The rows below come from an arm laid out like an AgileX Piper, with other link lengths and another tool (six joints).
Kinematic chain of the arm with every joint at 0, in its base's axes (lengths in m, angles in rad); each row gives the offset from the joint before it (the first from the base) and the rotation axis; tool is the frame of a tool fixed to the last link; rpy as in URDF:
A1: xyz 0 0 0.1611 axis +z
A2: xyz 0 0 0 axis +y
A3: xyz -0.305 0 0.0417 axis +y
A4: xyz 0.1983 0 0.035 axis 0.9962 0 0.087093
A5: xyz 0 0 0 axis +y
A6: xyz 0.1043 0 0.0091 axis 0.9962 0 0.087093
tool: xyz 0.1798 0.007 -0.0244 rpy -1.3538 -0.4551 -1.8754
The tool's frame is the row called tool.
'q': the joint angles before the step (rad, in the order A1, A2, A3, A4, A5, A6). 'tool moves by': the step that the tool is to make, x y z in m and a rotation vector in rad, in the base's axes. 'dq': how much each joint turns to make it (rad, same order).
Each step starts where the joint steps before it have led.
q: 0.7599, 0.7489, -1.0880, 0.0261, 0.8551, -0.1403
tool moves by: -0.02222, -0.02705, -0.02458, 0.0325, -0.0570, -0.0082
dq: 0.0001, -0.1960, 0.1817, -0.0178, -0.0494, 0.0001
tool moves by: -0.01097, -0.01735, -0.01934, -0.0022, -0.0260, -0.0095
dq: -0.0002, -0.1102, 0.0890, -0.0215, 0.0039, -0.0002
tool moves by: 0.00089, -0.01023, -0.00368, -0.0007, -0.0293, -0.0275
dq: -0.0172, -0.0449, 0.0292, -0.0230, -0.0052, 0.0001
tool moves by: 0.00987, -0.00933, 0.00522, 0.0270, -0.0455, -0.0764
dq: -0.0743, -0.0296, 0.0316, -0.0089, -0.0542, 0.0000
